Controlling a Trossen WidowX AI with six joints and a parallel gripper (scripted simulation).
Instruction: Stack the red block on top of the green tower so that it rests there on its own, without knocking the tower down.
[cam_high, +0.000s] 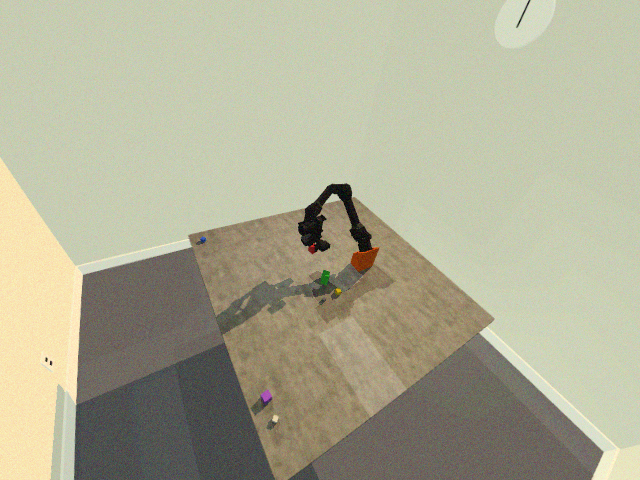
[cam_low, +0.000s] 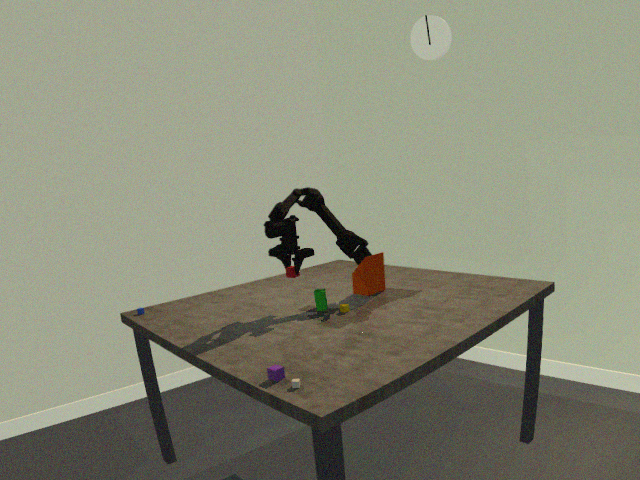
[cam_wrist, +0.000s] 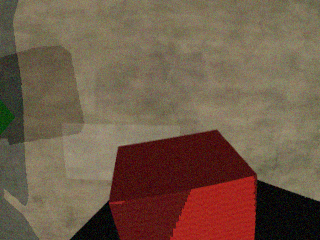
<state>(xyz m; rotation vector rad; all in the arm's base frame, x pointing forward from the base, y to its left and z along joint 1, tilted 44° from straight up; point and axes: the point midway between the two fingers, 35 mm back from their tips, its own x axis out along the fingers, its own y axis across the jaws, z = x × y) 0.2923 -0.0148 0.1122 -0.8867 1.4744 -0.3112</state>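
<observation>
The yellow block is 6 cm behind my gripper tip, 23 cm to the left of it and 11 cm below it. From my gripper tip the other things lie so: purple block (42 cm ahead, 59 cm to the left, 11 cm below); then red block (1 cm above); then blue block (55 cm ahead, 36 cm to the right, 11 cm below).
</observation>
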